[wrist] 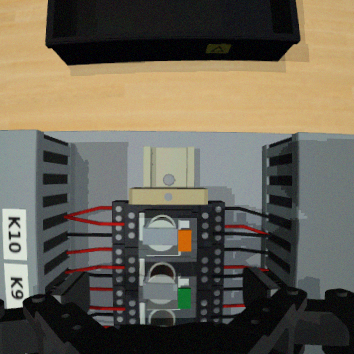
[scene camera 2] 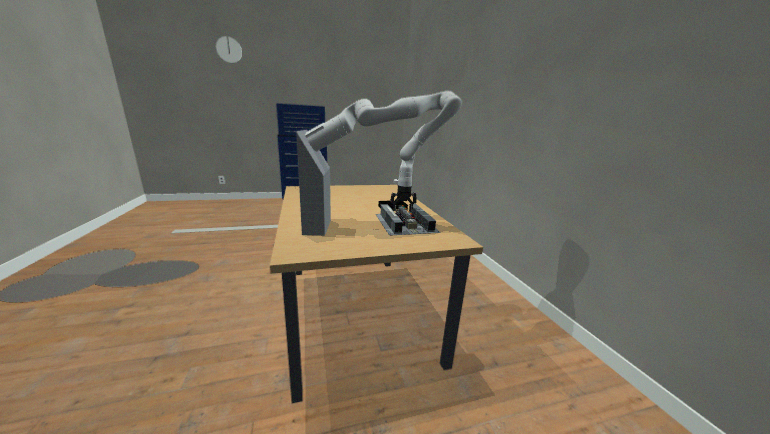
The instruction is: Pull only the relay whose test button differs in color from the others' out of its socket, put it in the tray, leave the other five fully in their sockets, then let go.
Note:
In view: the gripper (wrist: 166,286), a relay (wrist: 163,234), a beige end stop (wrist: 136,195) and a grey panel (wrist: 107,162).

